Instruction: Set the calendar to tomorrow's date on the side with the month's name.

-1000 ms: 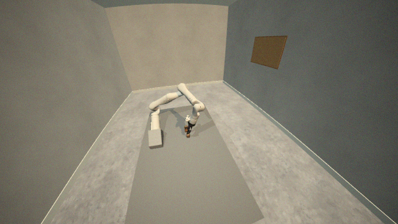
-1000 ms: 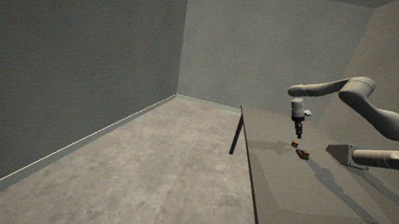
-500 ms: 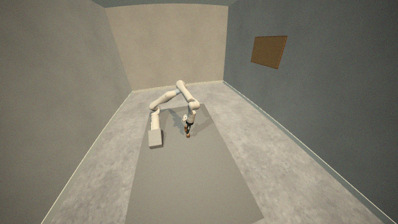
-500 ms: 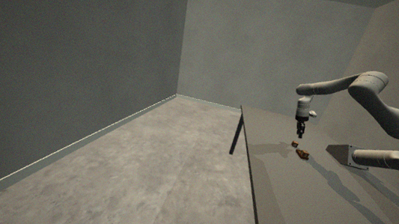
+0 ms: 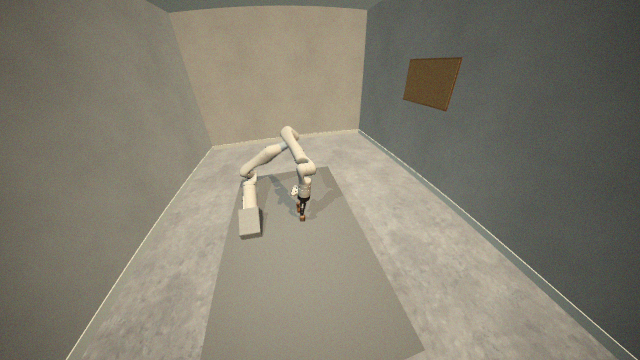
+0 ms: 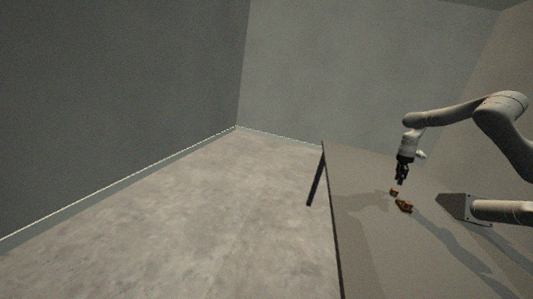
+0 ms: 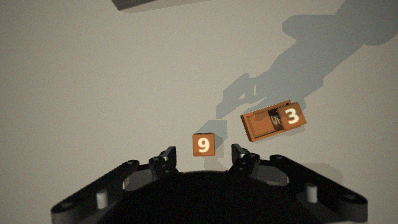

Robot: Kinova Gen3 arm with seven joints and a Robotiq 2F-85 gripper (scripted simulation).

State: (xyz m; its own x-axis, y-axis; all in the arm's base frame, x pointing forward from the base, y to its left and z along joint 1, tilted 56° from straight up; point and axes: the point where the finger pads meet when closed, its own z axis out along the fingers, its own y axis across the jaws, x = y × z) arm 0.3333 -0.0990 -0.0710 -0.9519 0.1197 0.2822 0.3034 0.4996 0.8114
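Now: the digit cube 1 cm behind my hand and 7 cm below it. The rest, counted from my hand: orange tray (11 cm to the left, 8 cm below).
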